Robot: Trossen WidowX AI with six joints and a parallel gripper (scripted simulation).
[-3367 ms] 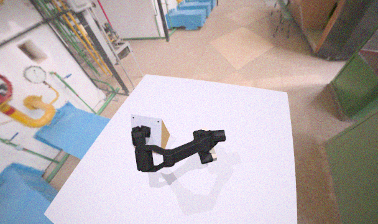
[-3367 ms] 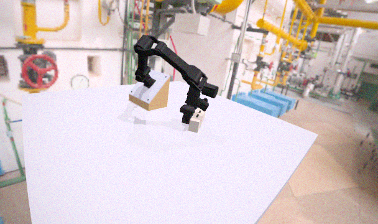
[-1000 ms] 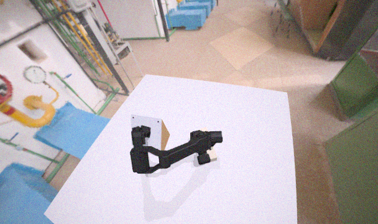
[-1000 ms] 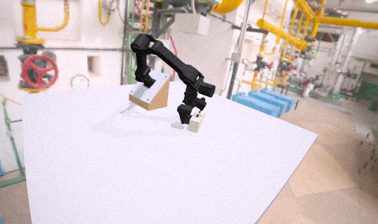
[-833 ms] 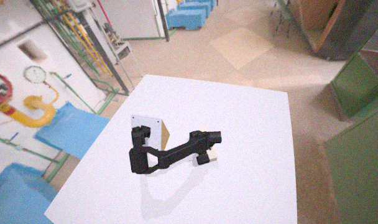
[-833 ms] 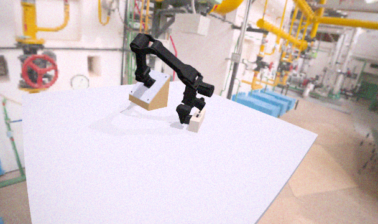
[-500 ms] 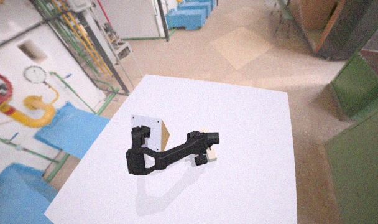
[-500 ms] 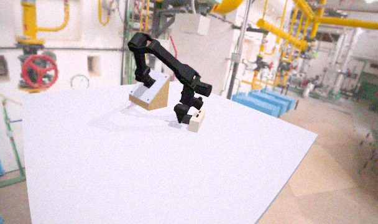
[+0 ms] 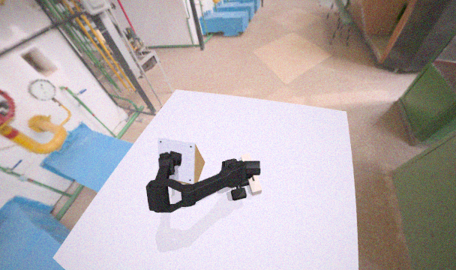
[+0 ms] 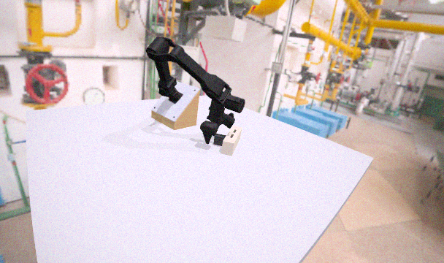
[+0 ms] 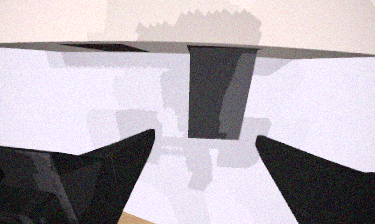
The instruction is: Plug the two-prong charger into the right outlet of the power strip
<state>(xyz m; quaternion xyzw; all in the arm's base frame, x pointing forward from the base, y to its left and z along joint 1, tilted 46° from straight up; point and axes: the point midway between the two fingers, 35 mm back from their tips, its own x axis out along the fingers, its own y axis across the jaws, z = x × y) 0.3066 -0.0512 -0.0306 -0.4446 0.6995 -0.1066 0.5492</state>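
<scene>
The charger lies 50 mm ahead of my gripper tip, 30 mm to the left of it and 10 mm above it.
</scene>
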